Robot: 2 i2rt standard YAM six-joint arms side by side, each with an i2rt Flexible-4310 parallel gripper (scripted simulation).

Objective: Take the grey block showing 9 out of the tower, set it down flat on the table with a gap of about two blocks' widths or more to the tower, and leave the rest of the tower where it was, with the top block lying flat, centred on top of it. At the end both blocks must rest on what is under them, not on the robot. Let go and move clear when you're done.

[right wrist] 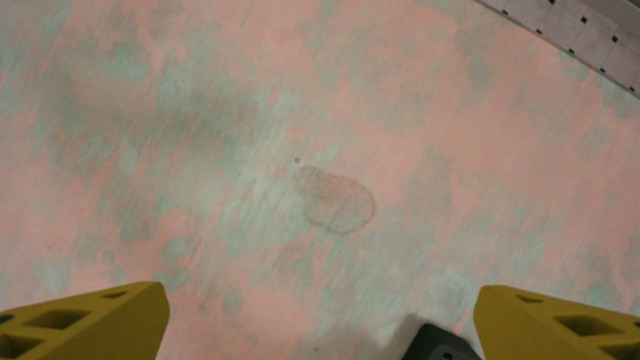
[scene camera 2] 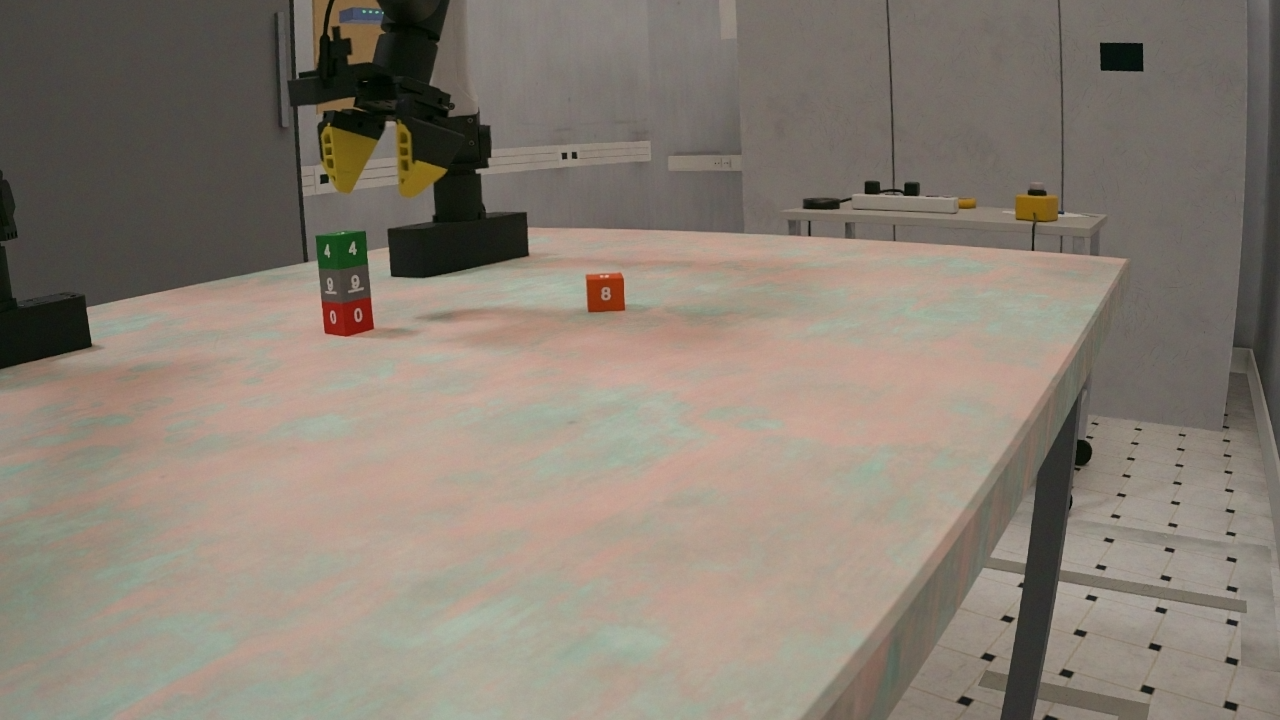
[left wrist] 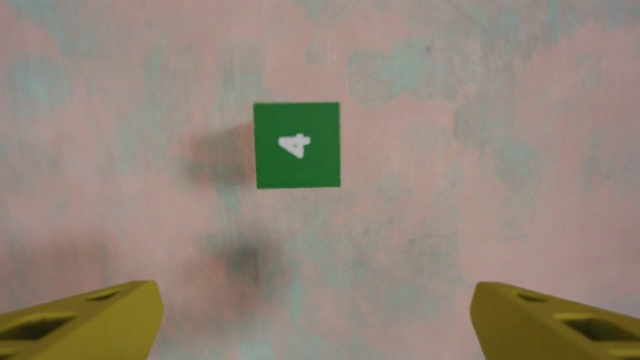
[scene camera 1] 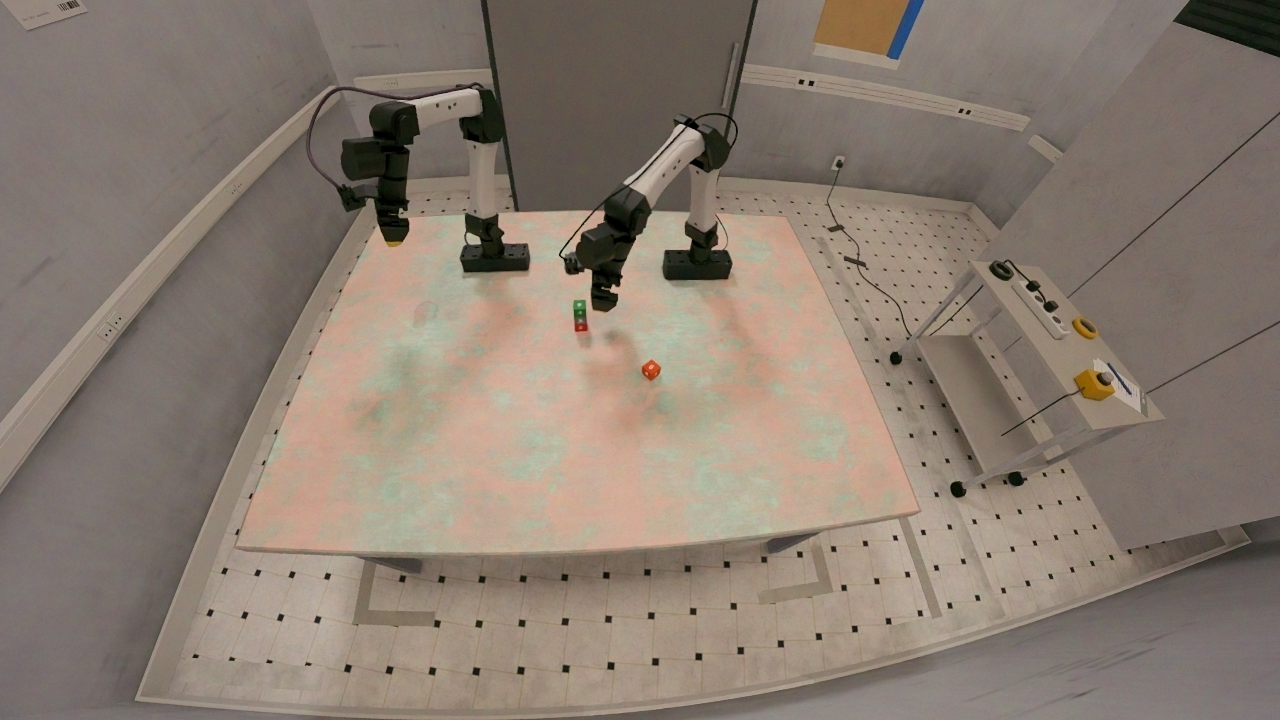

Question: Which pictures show the right gripper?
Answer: The right wrist view and scene camera 1 only.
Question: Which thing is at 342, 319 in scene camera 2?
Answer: A red block showing 0.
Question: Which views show the left gripper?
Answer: Scene camera 2, the left wrist view and scene camera 1 only.
